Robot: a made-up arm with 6 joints. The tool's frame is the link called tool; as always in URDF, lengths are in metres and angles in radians.
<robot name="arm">
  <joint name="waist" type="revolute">
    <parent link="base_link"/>
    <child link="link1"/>
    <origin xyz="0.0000 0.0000 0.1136" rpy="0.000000 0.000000 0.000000"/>
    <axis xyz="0 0 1"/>
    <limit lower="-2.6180" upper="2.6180"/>
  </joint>
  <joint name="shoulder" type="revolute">
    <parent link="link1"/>
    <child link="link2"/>
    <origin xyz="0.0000 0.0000 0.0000" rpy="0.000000 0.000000 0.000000"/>
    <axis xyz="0.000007 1 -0.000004"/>
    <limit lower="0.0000" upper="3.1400"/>
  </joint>
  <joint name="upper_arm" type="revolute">
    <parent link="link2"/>
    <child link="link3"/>
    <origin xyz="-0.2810 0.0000 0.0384" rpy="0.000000 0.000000 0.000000"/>
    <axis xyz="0.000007 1 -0.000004"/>
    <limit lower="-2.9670" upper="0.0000"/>
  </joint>
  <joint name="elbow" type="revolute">
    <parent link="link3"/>
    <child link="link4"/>
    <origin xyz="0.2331 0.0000 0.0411" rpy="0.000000 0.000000 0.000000"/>
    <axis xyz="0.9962 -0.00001 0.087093"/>
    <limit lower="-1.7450" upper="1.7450"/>
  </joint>
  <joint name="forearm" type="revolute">
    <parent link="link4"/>
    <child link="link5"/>
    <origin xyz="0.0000 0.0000 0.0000" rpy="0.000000 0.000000 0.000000"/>
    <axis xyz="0.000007 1 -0.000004"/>
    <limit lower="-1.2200" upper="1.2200"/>
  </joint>
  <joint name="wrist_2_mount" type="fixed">
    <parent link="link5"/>
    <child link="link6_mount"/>
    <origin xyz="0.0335 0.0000 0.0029" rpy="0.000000 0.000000 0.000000"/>
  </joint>
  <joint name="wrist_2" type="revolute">
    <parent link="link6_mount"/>
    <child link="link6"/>
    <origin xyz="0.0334 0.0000 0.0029" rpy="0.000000 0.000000 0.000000"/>
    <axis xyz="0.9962 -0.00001 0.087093"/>
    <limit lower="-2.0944" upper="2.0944"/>
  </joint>
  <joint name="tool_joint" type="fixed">
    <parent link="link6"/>
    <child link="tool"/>
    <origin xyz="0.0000 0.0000 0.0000" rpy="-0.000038 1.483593 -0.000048"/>
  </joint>
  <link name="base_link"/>
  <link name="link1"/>
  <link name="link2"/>
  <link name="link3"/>
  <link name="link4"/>
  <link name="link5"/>
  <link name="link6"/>
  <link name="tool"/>
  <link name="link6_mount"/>
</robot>
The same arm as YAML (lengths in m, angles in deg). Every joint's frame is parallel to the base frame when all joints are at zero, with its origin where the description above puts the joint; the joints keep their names.
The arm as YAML. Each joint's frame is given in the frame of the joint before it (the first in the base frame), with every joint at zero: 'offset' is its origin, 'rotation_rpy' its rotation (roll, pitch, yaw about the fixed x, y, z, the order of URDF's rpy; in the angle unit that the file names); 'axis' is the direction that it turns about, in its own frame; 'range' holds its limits. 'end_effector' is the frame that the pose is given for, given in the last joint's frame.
length_unit: m
angle_unit: deg
chain:
  - id: waist
    offset: [0.0, 0.0, 0.1136]
    rotation_rpy: [0.0, 0.0, 0.0]
    axis: "+z"
    range: [-150.0, 150.0]
  - id: shoulder
    offset: [0.0, 0.0, 0.0]
    rotation_rpy: [0.0, 0.0, 0.0]
    axis: "+y"
    range: [0.0, 179.91]
  - id: upper_arm
    offset: [-0.281, 0.0, 0.0384]
    rotation_rpy: [0.0, 0.0, 0.0]
    axis: "+y"
    range: [-170.0, 0.0]
  - id: elbow
    offset: [0.2331, 0.0, 0.0411]
    rotation_rpy: [0.0, 0.0, 0.0]
    axis: [0.9962, 0.0, 0.0871]
    range: [-99.98, 99.98]
  - id: forearm
    offset: [0.0, 0.0, 0.0]
    rotation_rpy: [0.0, 0.0, 0.0]
    axis: "+y"
    range: [-69.9, 69.9]
  - id: wrist_2
    offset: [0.0669, 0.0, 0.0058]
    rotation_rpy: [0.0, 0.0, 0.0]
    axis: [0.9962, 0.0, 0.0871]
    range: [-120.0, 120.0]
end_effector:
  offset: [0.0, 0.0, 0.0]
  rotation_rpy: [0.0, 85.0, 0.0]

